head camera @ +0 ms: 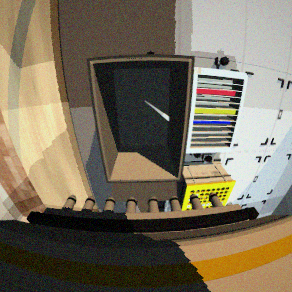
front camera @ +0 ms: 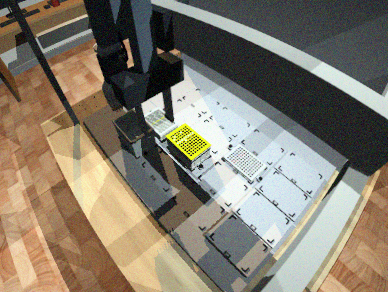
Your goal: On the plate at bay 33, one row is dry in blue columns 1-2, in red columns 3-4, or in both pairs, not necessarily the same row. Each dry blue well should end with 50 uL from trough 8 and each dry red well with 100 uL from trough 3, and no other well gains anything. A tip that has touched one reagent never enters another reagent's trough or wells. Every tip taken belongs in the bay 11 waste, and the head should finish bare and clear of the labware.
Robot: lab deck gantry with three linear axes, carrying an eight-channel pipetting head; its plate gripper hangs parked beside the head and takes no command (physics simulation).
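Note:
The pipetting head (front camera: 114, 57) hangs above the bay 11 waste bin (front camera: 129, 125) (head camera: 140, 58). In the head camera its eight nozzles look bare. A slender pale tip (head camera: 159, 111) shows inside the bin, apart from the nozzles; its height is unclear. My plate gripper (front camera: 154, 116) hangs beside the head, open and empty. The trough rack (front camera: 159, 121) (head camera: 240, 110) stands beside the bin, with a red trough (head camera: 216, 92) and a blue trough (head camera: 215, 122). The plate at bay 33 (front camera: 245, 162) lies farther right; its well contents are too small to read.
A yellow tip rack (front camera: 189, 141) (head camera: 188, 195) stands between the trough rack and the plate; it has empty holes. A yellow trough (head camera: 215, 111) lies between the red and blue ones. Dark clamps stand near the labware. The head's shadow covers the left and front deck.

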